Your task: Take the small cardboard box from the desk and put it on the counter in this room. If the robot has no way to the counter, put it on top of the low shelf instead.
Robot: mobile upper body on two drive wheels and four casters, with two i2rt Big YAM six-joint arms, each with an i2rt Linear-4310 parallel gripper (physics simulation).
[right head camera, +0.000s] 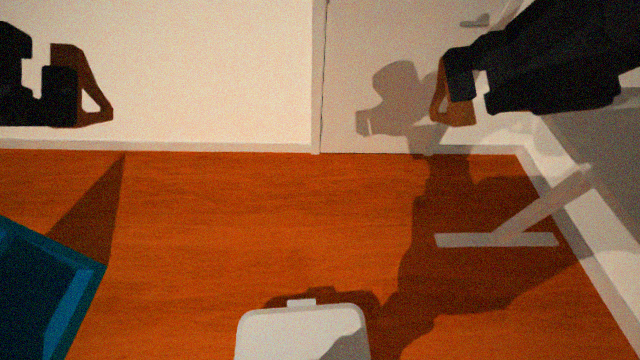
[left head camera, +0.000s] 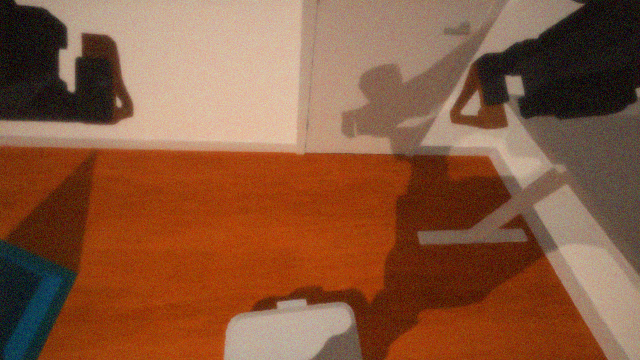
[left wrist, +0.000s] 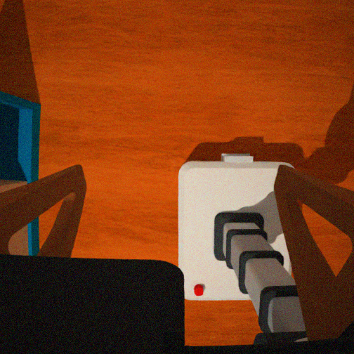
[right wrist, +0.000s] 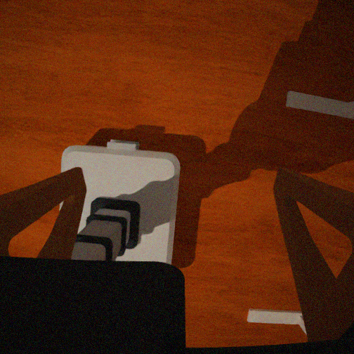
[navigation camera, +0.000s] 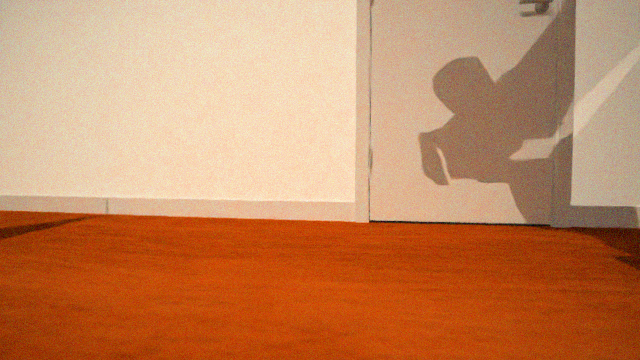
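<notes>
The small cardboard box, the counter and the low shelf do not show in these views. At the right of both head views a shaded grey surface looks like part of the desk top, with a pale T-shaped desk leg under it. A desk foot also shows in the right wrist view. My left gripper is open and empty, high above the floor. My right gripper is open and empty, nearer the desk.
A white wall and a closed door stand ahead, the door carrying the robot's shadow. A blue rack is at the left. My white base is at the bottom.
</notes>
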